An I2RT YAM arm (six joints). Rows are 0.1 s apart.
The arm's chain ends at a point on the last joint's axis. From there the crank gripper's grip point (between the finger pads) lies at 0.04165 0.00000 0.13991 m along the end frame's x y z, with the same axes.
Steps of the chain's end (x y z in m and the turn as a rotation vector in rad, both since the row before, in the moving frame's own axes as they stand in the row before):
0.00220 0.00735 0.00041 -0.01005 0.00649 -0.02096
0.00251 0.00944 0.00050 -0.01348 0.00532 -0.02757
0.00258 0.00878 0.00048 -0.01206 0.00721 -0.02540
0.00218 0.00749 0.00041 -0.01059 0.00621 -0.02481
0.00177 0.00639 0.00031 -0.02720 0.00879 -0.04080
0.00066 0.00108 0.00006 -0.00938 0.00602 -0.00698
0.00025 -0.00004 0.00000 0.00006 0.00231 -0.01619
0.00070 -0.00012 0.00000 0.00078 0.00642 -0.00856
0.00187 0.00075 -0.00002 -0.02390 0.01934 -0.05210
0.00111 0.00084 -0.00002 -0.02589 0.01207 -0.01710
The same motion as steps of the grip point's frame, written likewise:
0.00311 0.00787 0.00013 -0.01005 0.00649 -0.02096
0.00326 0.01017 0.00027 -0.01348 0.00532 -0.02757
0.00360 0.00939 0.00017 -0.01206 0.00721 -0.02540
0.00305 0.00793 0.00015 -0.01059 0.00621 -0.02481
0.00304 0.00847 -0.00009 -0.02720 0.00879 -0.04080
0.00151 0.00210 -0.00020 -0.00938 0.00602 -0.00698
0.00057 -0.00073 -0.00010 0.00006 0.00231 -0.01619
0.00160 -0.00059 -0.00027 0.00078 0.00642 -0.00856
0.00460 0.00184 -0.00087 -0.02390 0.01934 -0.05210
0.00282 0.00373 -0.00057 -0.02589 0.01207 -0.01710

